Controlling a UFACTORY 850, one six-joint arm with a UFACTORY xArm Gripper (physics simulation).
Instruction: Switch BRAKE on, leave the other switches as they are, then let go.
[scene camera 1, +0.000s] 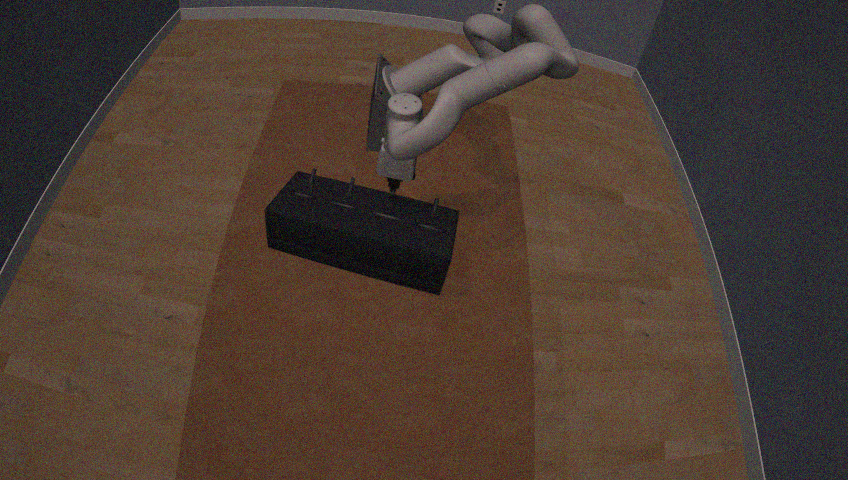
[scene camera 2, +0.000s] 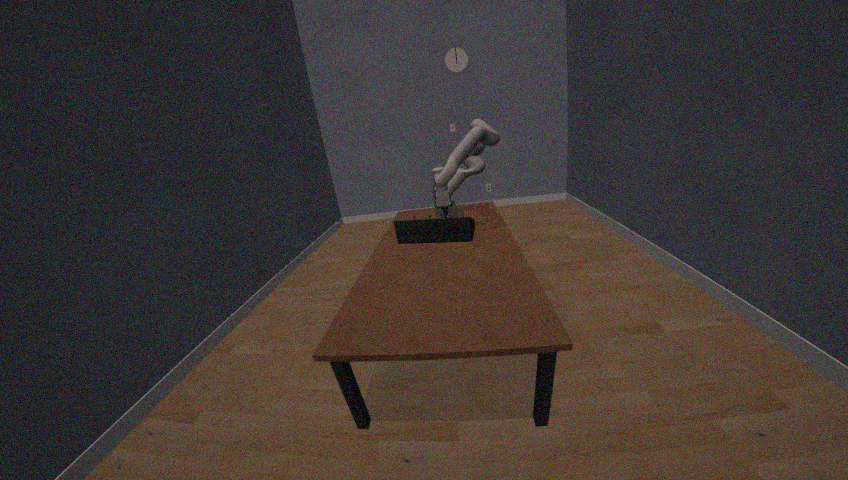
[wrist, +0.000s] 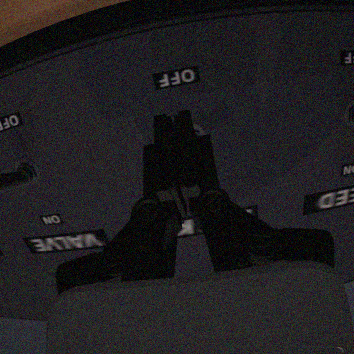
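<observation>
A dark switch box (scene camera 1: 357, 246) (scene camera 2: 434, 230) (wrist: 265, 90) stands on the table. My gripper (scene camera 1: 392, 189) (scene camera 2: 445, 215) (wrist: 177, 131) is shut and empty, just above the box's panel at the BRAKE position, between VALVE and FEED. The fingers cover most of the BRAKE label (wrist: 186, 228); its OFF mark (wrist: 176, 78) shows beyond the fingertips. A pale bit of the BRAKE switch's base (wrist: 199, 130) shows beside the fingers. Its lever is hidden, so its position cannot be told. Three other levers (scene camera 1: 313, 180) (scene camera 1: 351, 185) (scene camera 1: 436, 205) stand up from the box.
In the wrist view the VALVE label (wrist: 66, 242) and its lever (wrist: 15, 176) are at the left, and the FEED label (wrist: 332, 199) is at the right edge. The brown table (scene camera 1: 357, 368) (scene camera 2: 443, 297) carries the box. The arm (scene camera 1: 493, 77) (scene camera 2: 461, 154) reaches over from behind.
</observation>
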